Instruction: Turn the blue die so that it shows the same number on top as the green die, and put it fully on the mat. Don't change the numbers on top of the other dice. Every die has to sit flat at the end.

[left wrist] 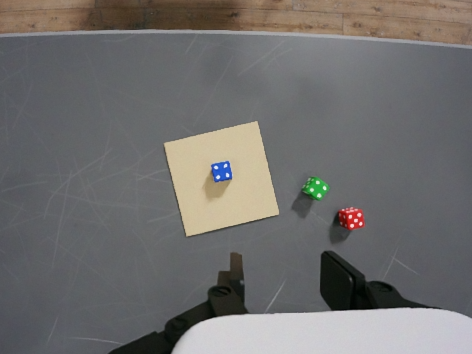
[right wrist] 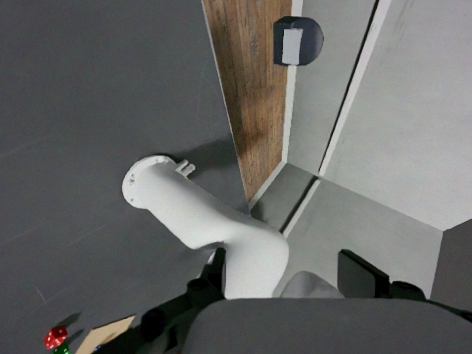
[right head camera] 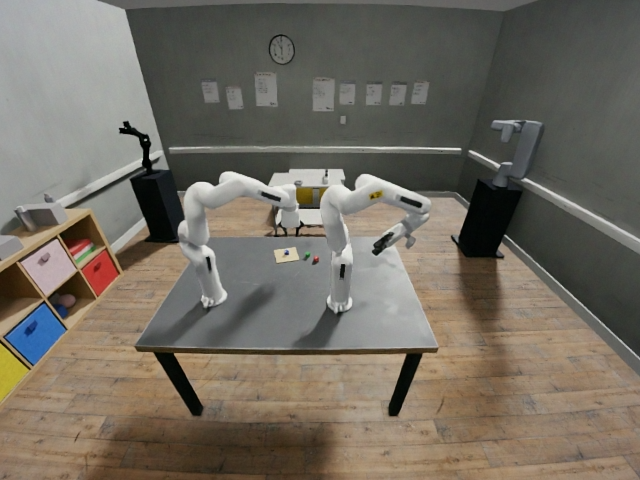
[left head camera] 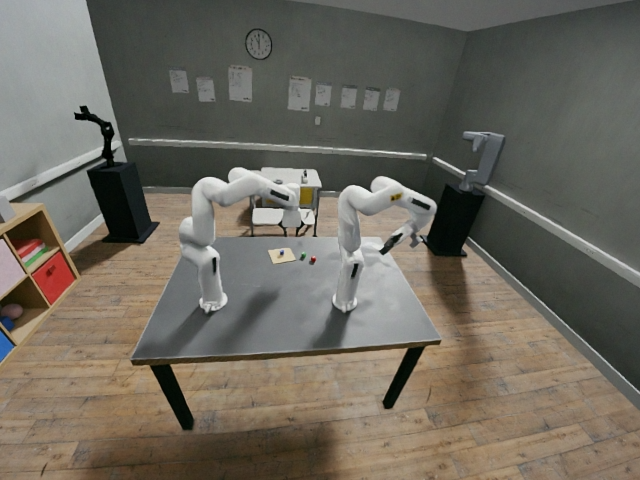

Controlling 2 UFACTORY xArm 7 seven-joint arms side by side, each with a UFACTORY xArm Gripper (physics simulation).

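Where they show: left gripper, fingertip midpoint: (left wrist: 280,273) (right head camera: 291,235) (left head camera: 291,235); right gripper, fingertip midpoint: (right wrist: 281,267) (right head camera: 373,250) (left head camera: 383,250); left arm's base at its link origin: (right head camera: 214,297) (left head camera: 213,301); right arm's base at its link origin: (right wrist: 152,181) (right head camera: 339,302) (left head camera: 344,301).
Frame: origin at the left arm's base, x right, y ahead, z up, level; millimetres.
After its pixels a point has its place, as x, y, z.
Observation:
The blue die (left head camera: 281,252) @[340, 371, 24] (right head camera: 286,252) @[344, 370, 22] (left wrist: 221,171) @[343, 381, 29] sits flat near the middle of the tan mat (left head camera: 285,259) @[363, 325, 4] (right head camera: 287,258) @[353, 331, 4] (left wrist: 230,217) @[355, 314, 4], fully on it, with the number 4 on top. The green die (left head camera: 303,255) @[474, 343, 18] (right head camera: 307,255) @[478, 344, 16] (left wrist: 316,188) @[474, 358, 25] sits flat on the table right of the mat; its top also looks like 4. The red die (left head camera: 313,259) @[531, 300, 18] (right head camera: 315,259) @[527, 301, 17] (left wrist: 351,219) @[525, 314, 25] (right wrist: 55,337) @[545, 303, 22] lies beyond it, its top looking like 5. My left gripper (left wrist: 280,273) @[390, 312, 181] is open and empty, well above the table. My right gripper (right wrist: 281,267) @[786, -35, 314] is open and empty, far right of the dice.
The grey table (left head camera: 289,330) @[356, -196, 0] (right head camera: 289,330) @[407, -208, 0] carries both arm bases. Its far edge shows at the top of the left wrist view. A white cart (left head camera: 266,216) stands behind the table. In the right wrist view, a white arm base (right wrist: 160,187) @[695, -36, 77] stands on the table.

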